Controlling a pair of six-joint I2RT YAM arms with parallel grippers.
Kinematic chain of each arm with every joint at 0, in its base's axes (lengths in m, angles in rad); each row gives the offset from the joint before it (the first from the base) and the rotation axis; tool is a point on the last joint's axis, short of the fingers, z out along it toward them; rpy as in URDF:
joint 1: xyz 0 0 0.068 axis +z
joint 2: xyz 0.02 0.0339 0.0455 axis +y
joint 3: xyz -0.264 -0.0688 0 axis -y
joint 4: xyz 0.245 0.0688 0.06 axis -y
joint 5: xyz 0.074 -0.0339 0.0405 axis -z
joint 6: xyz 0.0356 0 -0.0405 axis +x
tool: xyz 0 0 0 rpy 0 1.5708 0
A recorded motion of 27 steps. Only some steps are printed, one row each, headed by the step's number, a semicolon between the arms.
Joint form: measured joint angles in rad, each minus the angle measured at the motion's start. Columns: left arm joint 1, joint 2, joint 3, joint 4, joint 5, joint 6; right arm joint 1, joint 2, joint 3, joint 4, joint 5, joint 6.
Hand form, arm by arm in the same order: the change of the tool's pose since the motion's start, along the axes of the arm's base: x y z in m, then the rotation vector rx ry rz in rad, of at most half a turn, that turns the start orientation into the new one. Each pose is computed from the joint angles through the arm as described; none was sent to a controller.
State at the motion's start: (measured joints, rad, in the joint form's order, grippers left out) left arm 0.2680 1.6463 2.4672 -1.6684 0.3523 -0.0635; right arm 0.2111 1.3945 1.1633 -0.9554 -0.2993 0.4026
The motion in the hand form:
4: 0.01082 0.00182 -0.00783 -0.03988 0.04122 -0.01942; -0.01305 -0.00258 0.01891 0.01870 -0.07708 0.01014
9: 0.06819 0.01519 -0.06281 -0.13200 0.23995 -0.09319; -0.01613 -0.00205 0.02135 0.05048 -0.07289 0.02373
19: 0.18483 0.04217 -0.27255 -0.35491 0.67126 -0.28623; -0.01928 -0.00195 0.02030 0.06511 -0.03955 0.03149
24: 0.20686 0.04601 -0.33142 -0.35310 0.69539 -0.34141; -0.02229 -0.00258 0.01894 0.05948 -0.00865 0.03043
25: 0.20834 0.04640 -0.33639 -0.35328 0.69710 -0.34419; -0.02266 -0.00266 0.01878 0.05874 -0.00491 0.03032
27: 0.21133 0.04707 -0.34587 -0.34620 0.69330 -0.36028; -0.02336 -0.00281 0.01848 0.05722 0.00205 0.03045
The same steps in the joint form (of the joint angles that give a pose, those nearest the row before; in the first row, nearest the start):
4: 0.0000 0.0317 0.0000 -0.0176 0.0336 -0.0030; 0.0000 -0.0771 0.0015 -0.0019 -0.0061 -0.0088
9: 0.0000 0.1594 -0.1110 -0.0145 0.1041 0.0465; 0.0000 -0.0878 0.0015 -0.0099 -0.0408 -0.0080
19: -0.0019 0.6096 -0.3380 0.0873 0.2361 0.2457; 0.0000 -0.0881 0.0015 -0.0397 -0.0633 -0.0072
24: -0.0065 0.7462 -0.3410 0.1735 0.2377 0.3079; 0.0000 -0.0881 0.0015 -0.0709 -0.0637 -0.0069
25: -0.0065 0.7572 -0.3415 0.1816 0.2377 0.3113; 0.0000 -0.0881 0.0015 -0.0748 -0.0637 -0.0069
27: -0.0069 0.7782 -0.3419 0.1995 0.2361 0.3300; 0.0000 -0.0881 0.0015 -0.0820 -0.0637 -0.0072

